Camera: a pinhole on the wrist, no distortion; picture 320 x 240 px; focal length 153.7 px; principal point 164.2 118.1 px. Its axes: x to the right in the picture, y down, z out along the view. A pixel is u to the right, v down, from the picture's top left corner.
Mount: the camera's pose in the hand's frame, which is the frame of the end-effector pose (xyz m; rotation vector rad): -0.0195 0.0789 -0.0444 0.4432 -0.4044 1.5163
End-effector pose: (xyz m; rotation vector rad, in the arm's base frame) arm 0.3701 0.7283 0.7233 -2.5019 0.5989 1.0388
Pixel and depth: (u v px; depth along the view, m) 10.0 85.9 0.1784
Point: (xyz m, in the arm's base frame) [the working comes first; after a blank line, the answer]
In the camera's frame: -0.1790 -0.0374 0.1784

0.4581 0.8717 0.7279
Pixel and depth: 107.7 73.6 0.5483
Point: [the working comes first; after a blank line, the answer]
In the camera's frame: -0.2016 -0.1587 0.5483

0.4741 1.1633 0.4694
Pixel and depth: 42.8 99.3 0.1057
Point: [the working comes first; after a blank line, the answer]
In the camera's frame: -0.0835 -0.0129 0.1057

0.3888 0.7709 0.7337
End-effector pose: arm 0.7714 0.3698 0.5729 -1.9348 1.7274 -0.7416
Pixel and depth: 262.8 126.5 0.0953
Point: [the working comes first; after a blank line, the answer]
In the camera's frame: 0.0611 0.0052 0.0953

0.7524 0.3793 0.4656
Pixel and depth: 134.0 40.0 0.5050
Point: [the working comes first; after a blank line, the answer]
In the camera's frame: -0.0992 -0.2566 0.5050

1.2072 0.1503 0.5191
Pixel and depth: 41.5 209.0 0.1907
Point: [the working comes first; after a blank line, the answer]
In the camera's frame: -0.1522 0.1128 0.1907

0.9026 0.5171 0.6227
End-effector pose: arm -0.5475 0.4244 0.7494 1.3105 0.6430 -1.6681
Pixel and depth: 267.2 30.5 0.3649
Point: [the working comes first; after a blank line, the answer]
In the camera's frame: 0.2445 -0.2080 0.3649

-0.6560 -0.0066 0.6910
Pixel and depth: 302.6 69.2 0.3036
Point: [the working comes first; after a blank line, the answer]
In the camera's frame: 0.2734 -0.0966 0.3036

-0.5848 0.0318 0.7932
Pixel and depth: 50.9 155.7 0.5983
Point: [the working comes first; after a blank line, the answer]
In the camera's frame: -0.4410 0.1464 0.5983

-1.1897 0.5595 0.9026
